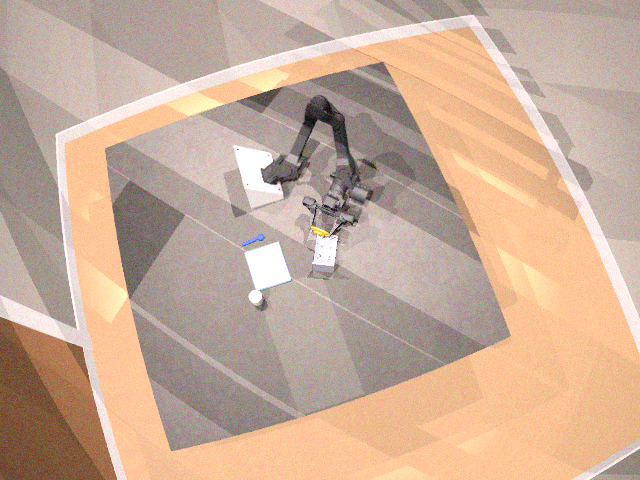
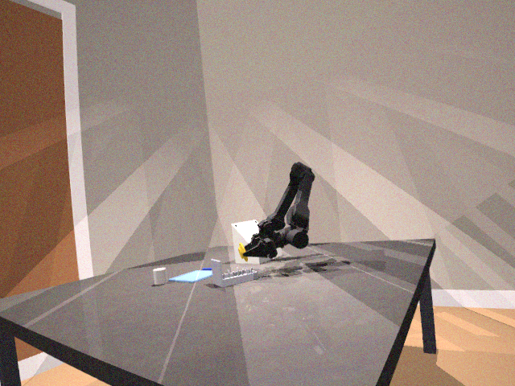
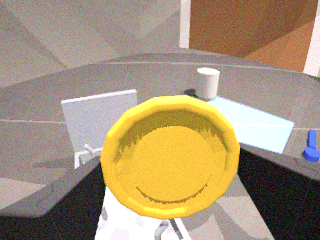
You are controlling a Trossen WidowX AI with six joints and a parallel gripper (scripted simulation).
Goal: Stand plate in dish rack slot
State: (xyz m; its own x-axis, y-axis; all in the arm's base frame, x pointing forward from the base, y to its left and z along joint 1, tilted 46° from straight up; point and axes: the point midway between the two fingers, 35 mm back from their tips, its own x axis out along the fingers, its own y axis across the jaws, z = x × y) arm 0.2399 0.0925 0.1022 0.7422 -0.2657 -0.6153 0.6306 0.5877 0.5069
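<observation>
Now: the dish rack 6 cm below my gripper tip, 5 cm ahead of it and 1 cm to the left of it. The rest, counted from my gripper tip: yellow plate right at my gripper tip; blue spoon 22 cm to the right, 8 cm below, 7 cm behind; mat 20 cm to the right, 8 cm below, 4 cm ahead.
</observation>
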